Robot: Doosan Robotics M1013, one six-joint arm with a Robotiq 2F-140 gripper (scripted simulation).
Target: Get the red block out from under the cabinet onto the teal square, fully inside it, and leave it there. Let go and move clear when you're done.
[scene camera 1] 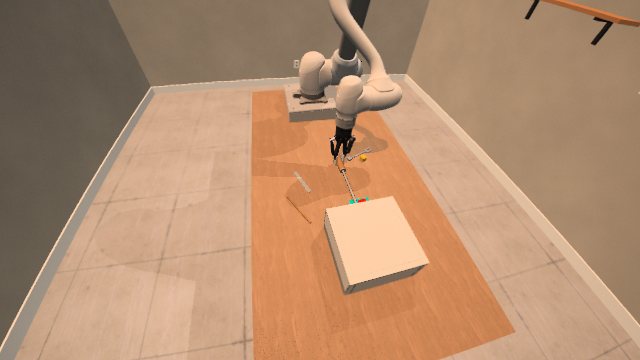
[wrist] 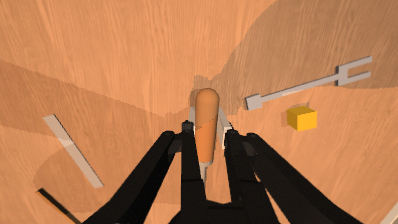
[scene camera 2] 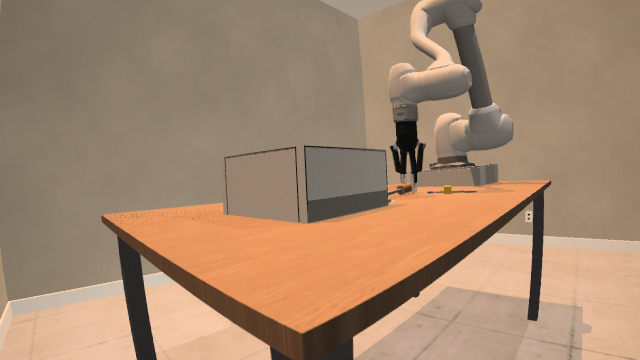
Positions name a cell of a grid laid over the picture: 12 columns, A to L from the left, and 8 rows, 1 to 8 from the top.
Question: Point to a wrench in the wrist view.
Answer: At H4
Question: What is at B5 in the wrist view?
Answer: A flat grey strip.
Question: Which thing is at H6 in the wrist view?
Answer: My gripper.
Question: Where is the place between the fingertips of my gripper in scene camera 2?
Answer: H5
